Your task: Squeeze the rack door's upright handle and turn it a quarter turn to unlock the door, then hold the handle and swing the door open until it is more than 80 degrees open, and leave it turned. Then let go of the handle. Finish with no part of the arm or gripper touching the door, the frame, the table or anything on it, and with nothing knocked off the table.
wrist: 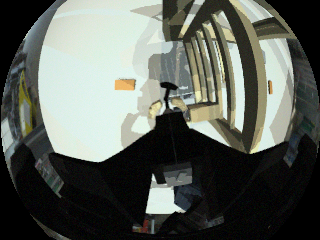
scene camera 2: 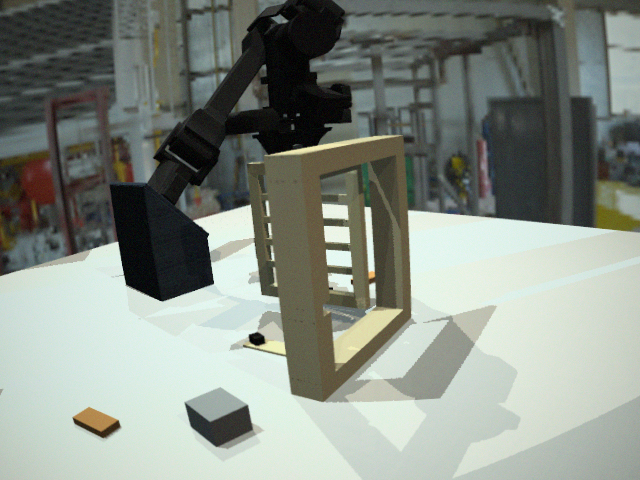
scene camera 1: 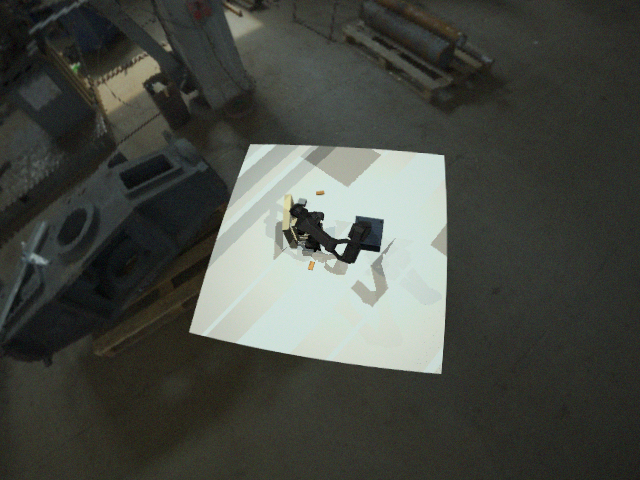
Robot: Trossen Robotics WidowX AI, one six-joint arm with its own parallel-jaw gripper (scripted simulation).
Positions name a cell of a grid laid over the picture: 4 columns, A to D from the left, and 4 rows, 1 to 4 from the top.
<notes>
In view: my gripper (wrist: C3) and a grey cube (scene camera 2: B4).
</notes>
